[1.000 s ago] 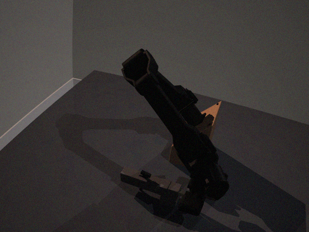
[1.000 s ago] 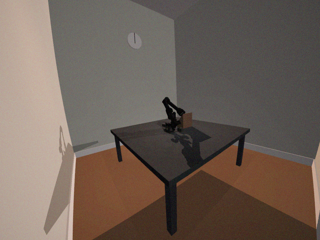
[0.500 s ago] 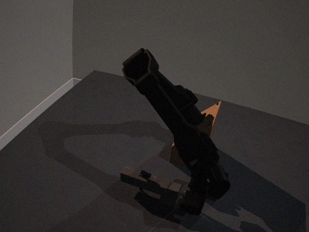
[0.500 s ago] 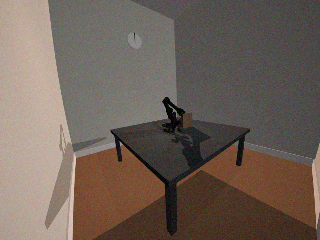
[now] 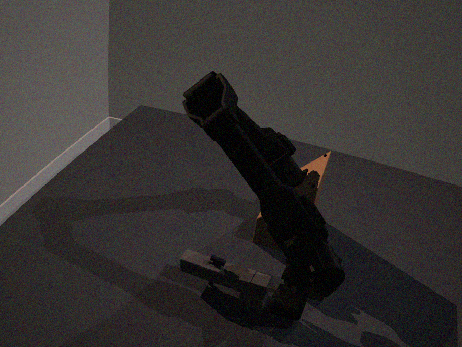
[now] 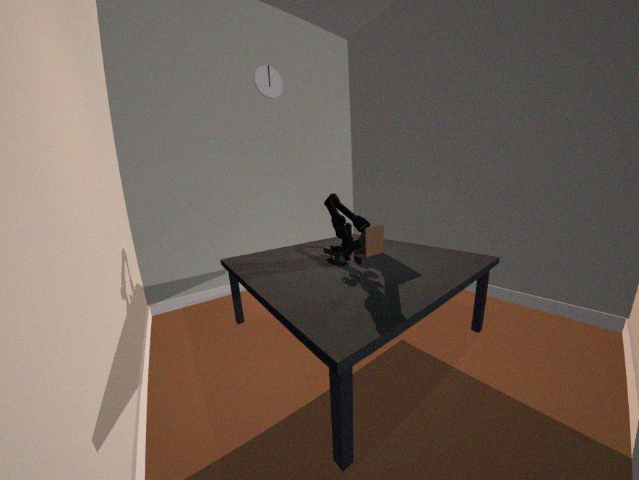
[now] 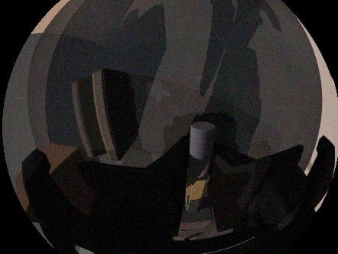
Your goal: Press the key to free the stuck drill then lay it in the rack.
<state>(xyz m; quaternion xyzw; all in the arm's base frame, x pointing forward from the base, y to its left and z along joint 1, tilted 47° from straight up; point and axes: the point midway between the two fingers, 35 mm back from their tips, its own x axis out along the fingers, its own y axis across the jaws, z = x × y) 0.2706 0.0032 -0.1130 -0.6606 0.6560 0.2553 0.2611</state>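
Right now my gripper tip is 14 cm to the left of the grey block and 2 cm below it. Also, from my gripper tip: drill: 4 cm to the right, 3 cm above; small dark key: 16 cm to the right, 3 cm above.
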